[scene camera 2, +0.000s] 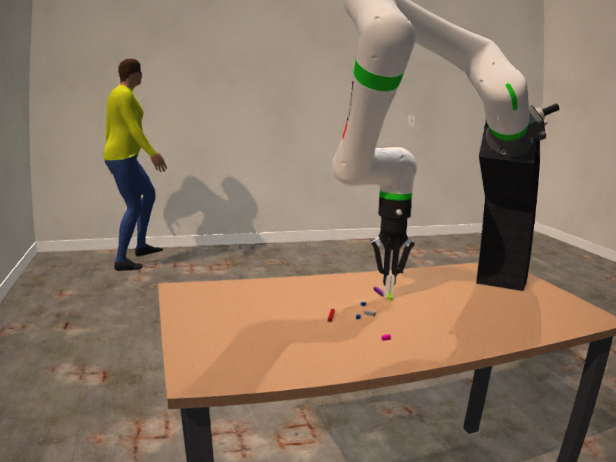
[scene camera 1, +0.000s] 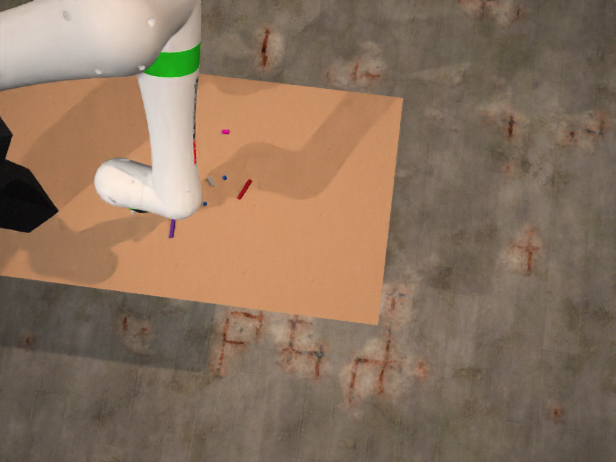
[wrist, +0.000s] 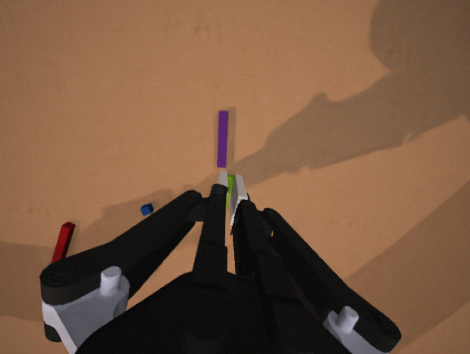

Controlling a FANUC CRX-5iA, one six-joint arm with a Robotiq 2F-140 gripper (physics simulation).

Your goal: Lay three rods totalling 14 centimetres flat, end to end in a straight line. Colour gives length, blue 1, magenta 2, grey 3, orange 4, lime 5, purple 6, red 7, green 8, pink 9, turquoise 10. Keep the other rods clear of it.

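Pixels of known places: gripper, fingertip midpoint: [scene camera 2: 388, 295] [wrist: 228, 183]; arm's base, origin of the base link: [scene camera 2: 509, 137].
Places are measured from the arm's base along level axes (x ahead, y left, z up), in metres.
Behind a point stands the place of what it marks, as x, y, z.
My gripper [scene camera 2: 389, 295] @[0.344, 0.023, -0.487] [wrist: 228, 183] @[0.344, 0.023, -0.487] is shut on a lime rod [scene camera 2: 390, 297] @[0.341, 0.061, -0.478] [wrist: 230, 189] @[0.340, 0.026, -0.478], low at the table; whether the rod touches the table I cannot tell. A purple rod [scene camera 1: 172, 228] @[0.371, -0.021, -0.484] [scene camera 2: 378, 291] @[0.371, -0.013, -0.487] [wrist: 222, 139] @[0.369, -0.021, -0.484] lies flat just beyond the fingertips, roughly in line with the lime rod in the wrist view, with a small gap. A red rod [scene camera 1: 244, 189] @[0.510, 0.183, -0.484] [scene camera 2: 331, 315] @[0.508, 0.198, -0.484] [wrist: 63, 242] @[0.505, 0.173, -0.484], a grey rod [scene camera 1: 211, 182] @[0.409, 0.157, -0.485] [scene camera 2: 369, 313] @[0.406, 0.165, -0.488], a magenta rod [scene camera 1: 226, 132] @[0.376, 0.317, -0.485] [scene camera 2: 386, 337] @[0.372, 0.324, -0.487] and two small blue rods [scene camera 1: 224, 177] @[0.437, 0.189, -0.484] [scene camera 2: 358, 316] @[0.437, 0.193, -0.486], [scene camera 1: 204, 203] @[0.421, 0.090, -0.484] [scene camera 2: 363, 304] @[0.420, 0.095, -0.489] lie apart. The arm hides the gripper in scene camera 1.
The brown table [scene camera 1: 310, 250] @[0.773, 0.109, -0.495] [scene camera 2: 280, 360] @[0.615, 0.456, -0.494] [wrist: 125, 75] @[0.485, -0.042, -0.494] carries all the rods. The black pedestal [scene camera 2: 507, 215] @[-0.044, -0.097, -0.252] of the arm stands at the table's far right in scene camera 2. A person in a yellow top [scene camera 2: 122, 122] stands on the floor behind the table, near the wall.
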